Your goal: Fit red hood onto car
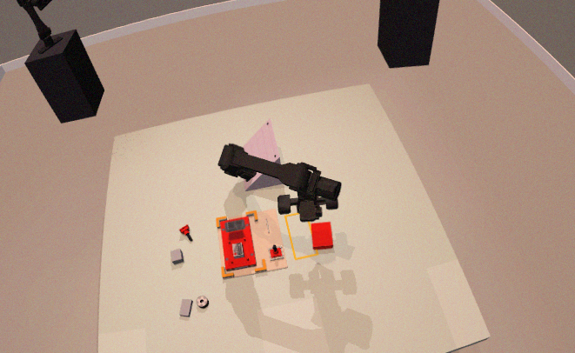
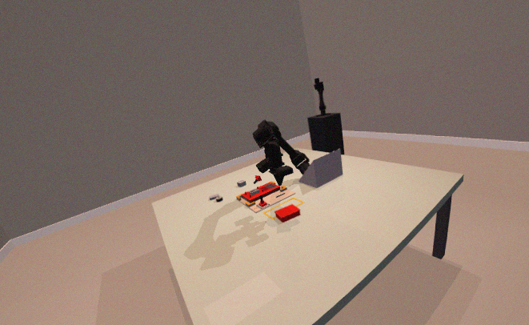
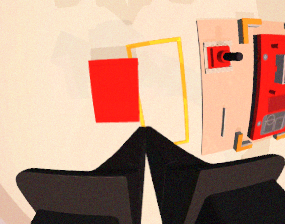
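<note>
Right now the red hood is 12 cm below my gripper tip, 4 cm to the left of it and 1 cm ahead of it. The rest, counted from my gripper tip: wheel: 40 cm to the right, 21 cm ahead, 13 cm below; then jig plate: 23 cm to the right, 12 cm below.
</note>
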